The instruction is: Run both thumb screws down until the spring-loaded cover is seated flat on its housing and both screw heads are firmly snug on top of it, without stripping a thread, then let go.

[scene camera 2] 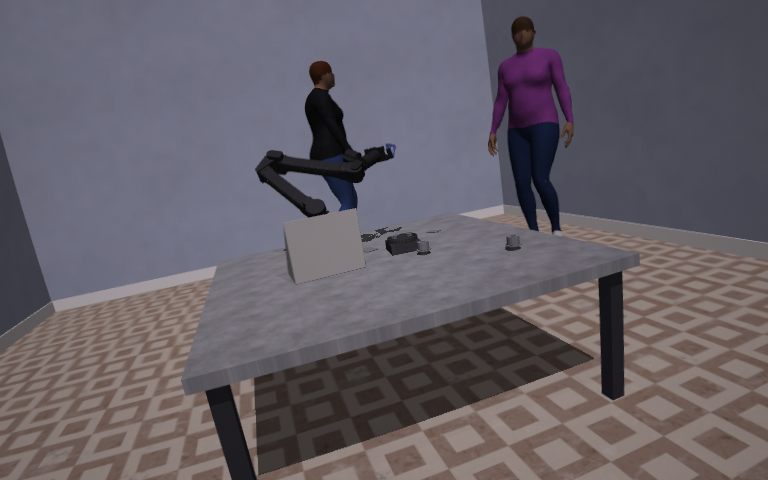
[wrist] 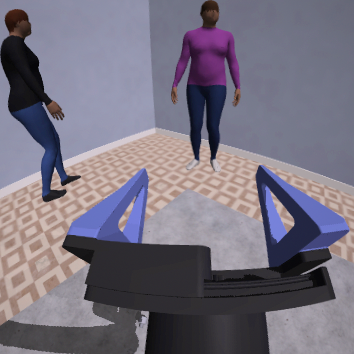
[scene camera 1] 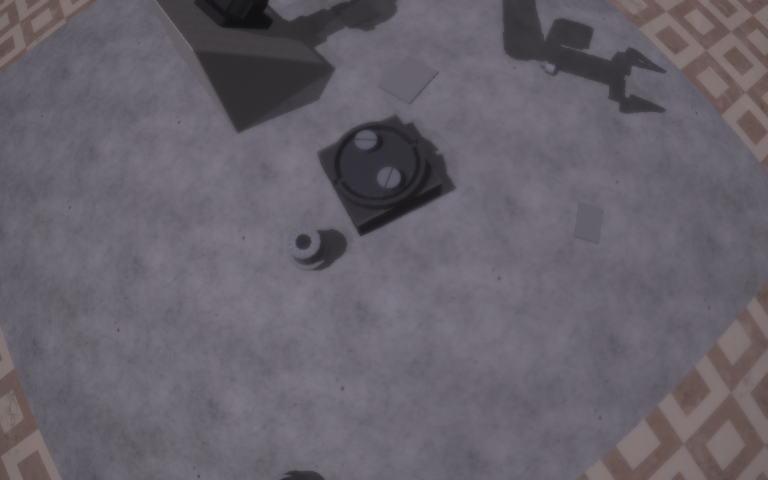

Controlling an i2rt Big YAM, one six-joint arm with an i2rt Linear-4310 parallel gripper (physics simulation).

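Where they show: gripper, fingertip midpoint: [scene camera 2: 387,148] [wrist: 201,171]; arm's base at its link origin: [scene camera 2: 321,240] [scene camera 1: 231,15].
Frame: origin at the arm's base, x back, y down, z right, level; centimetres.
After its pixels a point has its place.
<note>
The dark square housing [scene camera 1: 362,217] @[z 7.1, x -37.7, y 7.7 cm] [scene camera 2: 402,247] @[z 6.2, x -30.4, y 9.3 cm] stands on the table. The round dark cover [scene camera 1: 362,161] @[z 2.0, x -32.3, y 6.5 cm] lies inside a ring on top of it. Two slotted grey screw heads show on the cover: one screw head [scene camera 1: 365,139] @[z -0.2, x -30.7, y 5.2 cm] near the back left, the other screw head [scene camera 1: 389,177] @[z 1.5, x -36.9, y 5.2 cm] near the front right. Whether the cover is flat or the heads touch it, I cannot tell. My gripper [scene camera 2: 390,150] @[z -25.7, x -46.6, y -30.2 cm] [wrist: 201,171] @[z -25.7, x -46.6, y -30.2 cm] is open and empty, high above the table and away from the housing. The gripper's shadow falls on the table at the upper right in scene camera 1.
A grey knurled part [scene camera 1: 305,249] @[z 15.3, x -36.0, y 6.8 cm] [scene camera 2: 423,247] @[z 16.7, x -34.0, y 8.7 cm] stands beside the housing. Another grey part [scene camera 2: 512,242] @[z 41.6, x -55.8, y 8.7 cm] stands farther right. A wedge-shaped block [scene camera 1: 260,84] @[z 4.2, x -12.6, y 4.2 cm] [scene camera 2: 325,246] @[z 9.3, x 1.7, y 0.6 cm] is near the arm's base. Two flat plates [scene camera 1: 408,79] @[z -14.6, x -24.4, y 11.5 cm] [scene camera 1: 589,223] @[z -16.5, x -60.0, y 11.5 cm] and a small pale piece [scene camera 1: 549,68] @[z -33.2, x -38.9, y 10.1 cm] lie on the table. Two people stand beyond it.
</note>
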